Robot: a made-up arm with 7 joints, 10 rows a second.
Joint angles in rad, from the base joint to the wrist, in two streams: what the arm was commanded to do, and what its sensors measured. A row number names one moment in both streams.
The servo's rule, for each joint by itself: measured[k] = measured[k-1] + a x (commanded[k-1-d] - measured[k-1]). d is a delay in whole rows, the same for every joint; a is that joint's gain. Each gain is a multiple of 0.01, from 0.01 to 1. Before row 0 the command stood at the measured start. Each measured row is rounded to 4 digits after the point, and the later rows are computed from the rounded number. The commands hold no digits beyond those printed.
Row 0, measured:
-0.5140, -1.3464, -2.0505, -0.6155, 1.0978, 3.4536, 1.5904
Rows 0 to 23, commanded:
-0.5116, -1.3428, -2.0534, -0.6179, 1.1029, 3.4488, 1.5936
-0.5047, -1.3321, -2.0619, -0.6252, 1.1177, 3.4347, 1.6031
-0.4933, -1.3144, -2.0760, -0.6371, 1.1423, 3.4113, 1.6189
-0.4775, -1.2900, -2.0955, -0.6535, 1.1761, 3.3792, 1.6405
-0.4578, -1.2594, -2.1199, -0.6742, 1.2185, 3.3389, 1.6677
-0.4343, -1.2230, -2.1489, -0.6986, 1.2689, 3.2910, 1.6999
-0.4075, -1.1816, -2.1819, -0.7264, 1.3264, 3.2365, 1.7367
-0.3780, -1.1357, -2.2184, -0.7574, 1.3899, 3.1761, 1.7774
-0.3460, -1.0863, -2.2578, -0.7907, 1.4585, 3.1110, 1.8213
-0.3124, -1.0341, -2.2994, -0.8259, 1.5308, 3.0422, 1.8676
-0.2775, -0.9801, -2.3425, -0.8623, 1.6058, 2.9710, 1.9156
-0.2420, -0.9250, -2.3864, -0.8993, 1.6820, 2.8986, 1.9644
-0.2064, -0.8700, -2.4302, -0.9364, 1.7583, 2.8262, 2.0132
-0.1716, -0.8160, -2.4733, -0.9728, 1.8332, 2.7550, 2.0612
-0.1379, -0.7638, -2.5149, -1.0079, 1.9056, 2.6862, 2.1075
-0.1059, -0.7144, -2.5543, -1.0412, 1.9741, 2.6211, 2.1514
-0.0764, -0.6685, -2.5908, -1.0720, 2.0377, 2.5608, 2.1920
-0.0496, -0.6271, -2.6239, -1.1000, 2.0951, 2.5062, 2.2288
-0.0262, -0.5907, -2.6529, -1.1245, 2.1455, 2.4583, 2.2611
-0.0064, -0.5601, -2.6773, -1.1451, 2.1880, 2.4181, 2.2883
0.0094, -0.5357, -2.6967, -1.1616, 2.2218, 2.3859, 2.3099
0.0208, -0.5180, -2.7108, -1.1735, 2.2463, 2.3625, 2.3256
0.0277, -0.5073, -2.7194, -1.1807, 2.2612, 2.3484, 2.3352
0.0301, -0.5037, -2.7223, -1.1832, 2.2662, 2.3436, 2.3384
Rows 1 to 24, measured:
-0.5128, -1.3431, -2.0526, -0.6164, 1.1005, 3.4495, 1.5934
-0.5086, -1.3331, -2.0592, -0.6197, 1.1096, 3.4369, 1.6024
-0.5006, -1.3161, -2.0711, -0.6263, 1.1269, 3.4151, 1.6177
-0.4886, -1.2923, -2.0884, -0.6366, 1.1530, 3.3846, 1.6389
-0.4726, -1.2624, -2.1108, -0.6509, 1.1877, 3.3458, 1.6657
-0.4527, -1.2265, -2.1379, -0.6690, 1.2307, 3.2992, 1.6975
-0.4292, -1.1856, -2.1691, -0.6908, 1.2814, 3.2459, 1.7340
-0.4026, -1.1402, -2.2041, -0.7161, 1.3389, 3.1866, 1.7744
-0.3732, -1.0912, -2.2422, -0.7444, 1.4023, 3.1223, 1.8180
-0.3416, -1.0392, -2.2828, -0.7754, 1.4704, 3.0542, 1.8641
-0.3083, -0.9854, -2.3252, -0.8084, 1.5422, 2.9835, 1.9120
-0.2738, -0.9304, -2.3687, -0.8429, 1.6163, 2.9113, 1.9607
-0.2388, -0.8754, -2.4124, -0.8784, 1.6916, 2.8390, 2.0095
-0.2039, -0.8213, -2.4556, -0.9143, 1.7666, 2.7676, 2.0576
-0.1696, -0.7690, -2.4977, -0.9499, 1.8403, 2.6984, 2.1040
-0.1365, -0.7193, -2.5379, -0.9846, 1.9112, 2.6327, 2.1481
-0.1052, -0.6731, -2.5755, -1.0178, 1.9782, 2.5716, 2.1889
-0.0763, -0.6312, -2.6099, -1.0490, 2.0402, 2.5160, 2.2260
-0.0502, -0.5943, -2.6404, -1.0777, 2.0960, 2.4670, 2.2586
-0.0274, -0.5632, -2.6666, -1.1033, 2.1448, 2.4254, 2.2862
-0.0083, -0.5382, -2.6880, -1.1255, 2.1856, 2.3918, 2.3082
0.0068, -0.5198, -2.7042, -1.1437, 2.2178, 2.3669, 2.3244
0.0177, -0.5084, -2.7150, -1.1578, 2.2408, 2.3512, 2.3344
0.0241, -0.5041, -2.7202, -1.1675, 2.2543, 2.3447, 2.3381
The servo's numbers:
d 0
a 0.52 0.91 0.71 0.38 0.53 0.85 0.93

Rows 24 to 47, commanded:
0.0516, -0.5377, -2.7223, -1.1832, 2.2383, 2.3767, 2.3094
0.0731, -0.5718, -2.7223, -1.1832, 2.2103, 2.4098, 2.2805
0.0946, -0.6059, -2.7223, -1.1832, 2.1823, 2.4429, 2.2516
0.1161, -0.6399, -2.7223, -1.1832, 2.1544, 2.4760, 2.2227
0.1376, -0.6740, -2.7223, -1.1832, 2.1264, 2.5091, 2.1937
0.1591, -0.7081, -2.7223, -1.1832, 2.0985, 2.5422, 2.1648
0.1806, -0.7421, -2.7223, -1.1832, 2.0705, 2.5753, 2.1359
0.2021, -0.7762, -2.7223, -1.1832, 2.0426, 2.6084, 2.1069
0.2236, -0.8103, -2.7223, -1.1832, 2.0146, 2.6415, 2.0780
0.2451, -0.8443, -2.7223, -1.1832, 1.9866, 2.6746, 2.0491
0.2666, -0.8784, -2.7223, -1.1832, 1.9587, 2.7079, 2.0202
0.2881, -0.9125, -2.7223, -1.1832, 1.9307, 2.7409, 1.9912
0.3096, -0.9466, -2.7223, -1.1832, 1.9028, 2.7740, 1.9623
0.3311, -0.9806, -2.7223, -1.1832, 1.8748, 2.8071, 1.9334
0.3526, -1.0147, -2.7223, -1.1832, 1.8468, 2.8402, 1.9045
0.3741, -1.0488, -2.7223, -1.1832, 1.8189, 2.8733, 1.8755
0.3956, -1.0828, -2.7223, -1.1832, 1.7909, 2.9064, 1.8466
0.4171, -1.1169, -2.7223, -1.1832, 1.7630, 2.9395, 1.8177
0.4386, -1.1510, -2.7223, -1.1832, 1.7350, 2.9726, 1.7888
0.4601, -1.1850, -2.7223, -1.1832, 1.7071, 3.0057, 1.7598
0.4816, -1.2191, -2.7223, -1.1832, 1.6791, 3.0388, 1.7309
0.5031, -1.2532, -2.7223, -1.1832, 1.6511, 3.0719, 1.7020
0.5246, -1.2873, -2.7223, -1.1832, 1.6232, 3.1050, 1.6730
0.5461, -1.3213, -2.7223, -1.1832, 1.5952, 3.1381, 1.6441
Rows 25 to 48, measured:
0.0384, -0.5347, -2.7217, -1.1735, 2.2458, 2.3719, 2.3114
0.0564, -0.5685, -2.7221, -1.1772, 2.2270, 2.4041, 2.2827
0.0763, -0.6025, -2.7222, -1.1795, 2.2033, 2.4371, 2.2538
0.0970, -0.6365, -2.7223, -1.1809, 2.1774, 2.4702, 2.2249
0.1181, -0.6706, -2.7223, -1.1818, 2.1504, 2.5033, 2.1959
0.1394, -0.7047, -2.7223, -1.1823, 2.1229, 2.5364, 2.1670
0.1608, -0.7387, -2.7223, -1.1826, 2.0951, 2.5695, 2.1381
0.1823, -0.7728, -2.7223, -1.1828, 2.0673, 2.6026, 2.1091
0.2038, -0.8069, -2.7223, -1.1830, 2.0394, 2.6357, 2.0802
0.2253, -0.8409, -2.7223, -1.1831, 2.0114, 2.6688, 2.0513
0.2468, -0.8750, -2.7223, -1.1831, 1.9835, 2.7020, 2.0224
0.2683, -0.9091, -2.7223, -1.1831, 1.9555, 2.7351, 1.9934
0.2898, -0.9432, -2.7223, -1.1831, 1.9276, 2.7682, 1.9645
0.3113, -0.9772, -2.7223, -1.1831, 1.8996, 2.8013, 1.9356
0.3328, -1.0113, -2.7223, -1.1831, 1.8716, 2.8344, 1.9067
0.3543, -1.0454, -2.7223, -1.1831, 1.8437, 2.8675, 1.8777
0.3758, -1.0794, -2.7223, -1.1831, 1.8157, 2.9006, 1.8488
0.3973, -1.1135, -2.7223, -1.1831, 1.7878, 2.9337, 1.8199
0.4188, -1.1476, -2.7223, -1.1831, 1.7598, 2.9668, 1.7910
0.4403, -1.1816, -2.7223, -1.1831, 1.7319, 2.9999, 1.7620
0.4618, -1.2157, -2.7223, -1.1831, 1.7039, 3.0330, 1.7331
0.4833, -1.2498, -2.7223, -1.1831, 1.6759, 3.0661, 1.7042
0.5048, -1.2839, -2.7223, -1.1831, 1.6480, 3.0992, 1.6752
0.5263, -1.3179, -2.7223, -1.1831, 1.6200, 3.1323, 1.6463

